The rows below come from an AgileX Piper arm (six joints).
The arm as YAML. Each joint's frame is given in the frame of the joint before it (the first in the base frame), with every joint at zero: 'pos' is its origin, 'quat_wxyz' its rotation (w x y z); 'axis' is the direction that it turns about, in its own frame. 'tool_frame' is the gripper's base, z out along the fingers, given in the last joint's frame.
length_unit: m
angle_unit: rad
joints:
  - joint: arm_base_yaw
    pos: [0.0, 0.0, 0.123]
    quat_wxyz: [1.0, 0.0, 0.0, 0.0]
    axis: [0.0, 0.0, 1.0]
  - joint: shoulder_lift
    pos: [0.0, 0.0, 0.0]
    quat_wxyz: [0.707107, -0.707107, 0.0, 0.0]
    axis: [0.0, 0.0, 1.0]
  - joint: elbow
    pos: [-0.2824, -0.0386, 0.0]
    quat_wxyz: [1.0, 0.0, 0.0, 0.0]
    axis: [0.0, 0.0, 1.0]
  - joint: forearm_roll
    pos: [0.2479, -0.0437, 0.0]
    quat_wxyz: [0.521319, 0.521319, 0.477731, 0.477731]
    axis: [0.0, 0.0, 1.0]
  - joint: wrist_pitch
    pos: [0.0, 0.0, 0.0]
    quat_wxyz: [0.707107, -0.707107, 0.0, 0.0]
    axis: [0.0, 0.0, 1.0]
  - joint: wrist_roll
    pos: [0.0, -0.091, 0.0]
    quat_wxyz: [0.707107, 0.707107, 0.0, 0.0]
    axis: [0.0, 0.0, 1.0]
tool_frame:
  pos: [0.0, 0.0, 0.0]
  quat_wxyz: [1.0, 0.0, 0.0, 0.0]
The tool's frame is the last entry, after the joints.
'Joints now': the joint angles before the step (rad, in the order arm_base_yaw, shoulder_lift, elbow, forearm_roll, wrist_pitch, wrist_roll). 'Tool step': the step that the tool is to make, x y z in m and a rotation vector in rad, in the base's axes. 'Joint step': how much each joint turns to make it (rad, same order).
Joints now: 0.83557 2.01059 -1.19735 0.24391 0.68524 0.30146
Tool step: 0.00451 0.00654 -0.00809 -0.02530 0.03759 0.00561
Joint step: -0.00001 0.04946 -0.05100 0.00444 0.04694 -0.00001
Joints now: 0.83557 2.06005 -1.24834 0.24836 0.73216 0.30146
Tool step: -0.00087 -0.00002 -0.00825 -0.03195 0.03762 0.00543
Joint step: 0.00001 0.02744 -0.01139 0.00118 0.03393 0.00000
